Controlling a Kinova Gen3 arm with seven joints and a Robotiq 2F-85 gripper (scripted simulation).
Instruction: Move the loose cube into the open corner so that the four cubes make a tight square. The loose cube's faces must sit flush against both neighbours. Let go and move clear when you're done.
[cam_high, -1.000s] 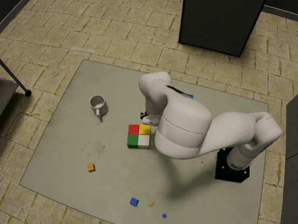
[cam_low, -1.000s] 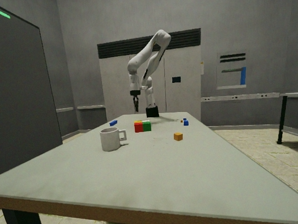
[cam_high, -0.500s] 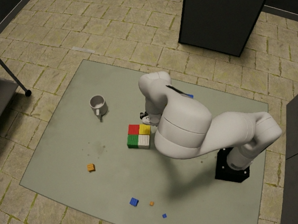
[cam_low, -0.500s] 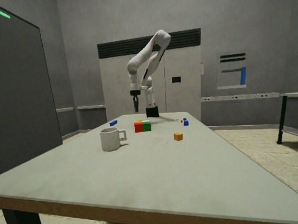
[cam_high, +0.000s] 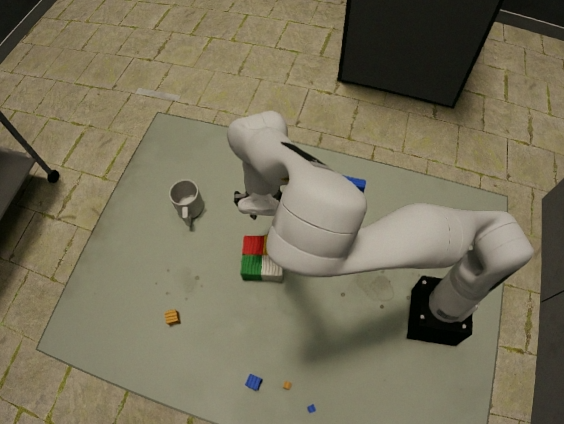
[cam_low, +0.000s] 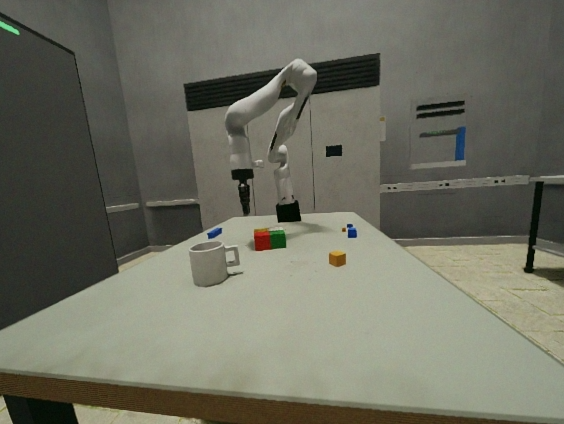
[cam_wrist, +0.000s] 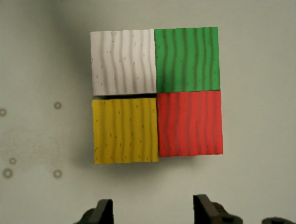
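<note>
My gripper is now 11 cm above the yellow cube, 3 cm to the right of it and 3 cm past it. Also, from my hand: green cube 11 cm to the left, 11 cm below, 1 cm behind; then white cube 11 cm below, 9 cm to the left, 6 cm behind; then red cube 11 cm below, 6 cm to the left, 1 cm ahead.
</note>
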